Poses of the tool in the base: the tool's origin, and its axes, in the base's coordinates. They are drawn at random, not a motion.
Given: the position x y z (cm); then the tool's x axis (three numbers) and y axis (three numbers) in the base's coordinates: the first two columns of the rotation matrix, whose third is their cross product.
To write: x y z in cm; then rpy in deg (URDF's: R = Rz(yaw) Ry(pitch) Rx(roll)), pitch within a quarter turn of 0, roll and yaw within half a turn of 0. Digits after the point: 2 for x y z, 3 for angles.
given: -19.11 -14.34 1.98 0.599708 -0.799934 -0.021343 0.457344 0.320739 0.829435
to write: -19.11 -14.34 1.98 56.060 1.223 -53.141
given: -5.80 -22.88 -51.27 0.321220 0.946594 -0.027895 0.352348 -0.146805 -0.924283
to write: -5.80 -22.88 -51.27 -112.385 1.598 71.256
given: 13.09 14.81 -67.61 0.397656 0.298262 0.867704 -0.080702 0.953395 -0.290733
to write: 13.09 14.81 -67.61 -35.794 -60.193 36.872
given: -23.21 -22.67 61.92 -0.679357 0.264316 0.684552 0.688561 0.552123 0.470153
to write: -23.21 -22.67 61.92 139.837 -43.200 158.741
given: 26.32 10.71 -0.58 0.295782 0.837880 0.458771 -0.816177 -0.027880 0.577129
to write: 26.32 10.71 -0.58 40.505 -27.308 70.556
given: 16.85 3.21 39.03 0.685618 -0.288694 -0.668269 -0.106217 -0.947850 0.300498
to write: 16.85 3.21 39.03 156.175 41.934 -22.835
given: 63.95 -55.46 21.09 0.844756 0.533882 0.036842 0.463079 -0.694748 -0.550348
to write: 63.95 -55.46 21.09 -146.583 -2.111 32.293
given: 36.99 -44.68 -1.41 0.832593 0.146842 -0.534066 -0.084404 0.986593 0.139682
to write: 36.99 -44.68 -1.41 9.510 32.281 10.002
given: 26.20 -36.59 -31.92 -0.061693 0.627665 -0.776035 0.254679 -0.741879 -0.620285
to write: 26.20 -36.59 -31.92 -100.422 50.899 95.614
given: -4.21 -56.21 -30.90 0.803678 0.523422 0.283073 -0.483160 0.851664 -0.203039
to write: -4.21 -56.21 -30.90 -12.222 -16.444 33.076
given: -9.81 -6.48 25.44 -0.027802 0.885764 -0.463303 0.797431 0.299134 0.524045
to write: -9.81 -6.48 25.44 143.748 27.600 91.798
